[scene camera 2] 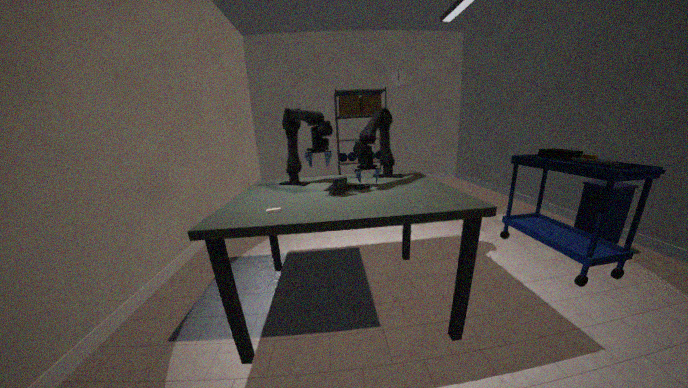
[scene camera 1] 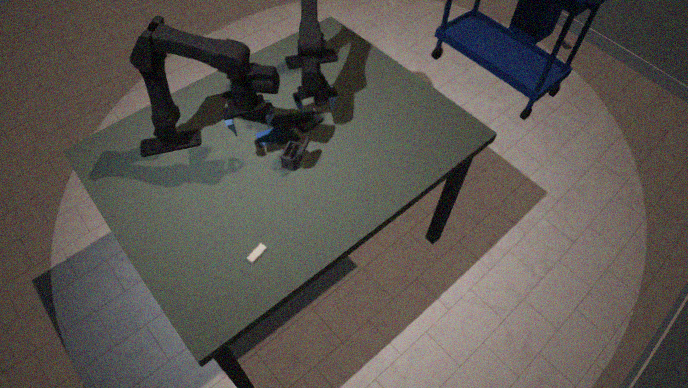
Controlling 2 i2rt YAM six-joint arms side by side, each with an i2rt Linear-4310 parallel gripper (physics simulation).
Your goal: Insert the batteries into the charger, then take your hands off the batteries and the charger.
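Where they show: left gripper, between the fingertips: (scene camera 2: 368,182) (scene camera 1: 317,112); right gripper, between the fingertips: (scene camera 2: 319,166) (scene camera 1: 252,130); left arm's base, origin of its link: (scene camera 2: 387,176); right arm's base, origin of its link: (scene camera 2: 294,184) (scene camera 1: 171,143).
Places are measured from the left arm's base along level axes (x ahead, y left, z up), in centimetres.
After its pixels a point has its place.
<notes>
The charger (scene camera 1: 293,154) @(x 47.8, y -18.8, z 2.7 cm) (scene camera 2: 340,186) @(x 50.6, y -16.2, z 4.9 cm) is a small dark box with slots in its top and stands upright on the table (scene camera 1: 350,175) @(x 58.9, y -3.3, z 0.0 cm) (scene camera 2: 360,212) @(x 71.5, y -0.3, z 0.0 cm). A small blue and dark thing (scene camera 1: 265,135) @(x 35.2, y -25.5, z 0.5 cm) lies close beside it, on its left in scene camera 1; I cannot tell whether it is a battery. The batteries and the inside of the slots are too dark and small to make out. My right gripper (scene camera 1: 249,123) @(x 44.9, y -30.1, z 14.0 cm) (scene camera 2: 318,160) @(x 44.9, y -30.1, z 14.0 cm) is open and empty, raised above the table, apart from the charger. My left gripper (scene camera 1: 316,104) @(x 32.0, y -6.4, z 2.8 cm) (scene camera 2: 367,176) @(x 32.0, y -6.4, z 2.8 cm) is open and empty, lower, behind and to the right of the charger.
A small white block (scene camera 1: 256,253) @(x 78.4, y -37.1, z 1.2 cm) (scene camera 2: 273,209) @(x 78.6, y -36.7, z 1.2 cm) lies near the table's front left. A blue cart (scene camera 1: 500,50) (scene camera 2: 560,237) stands on the floor to the right. A shelf unit (scene camera 2: 336,130) stands behind the arms. Dark arm shadows fall around the charger.
</notes>
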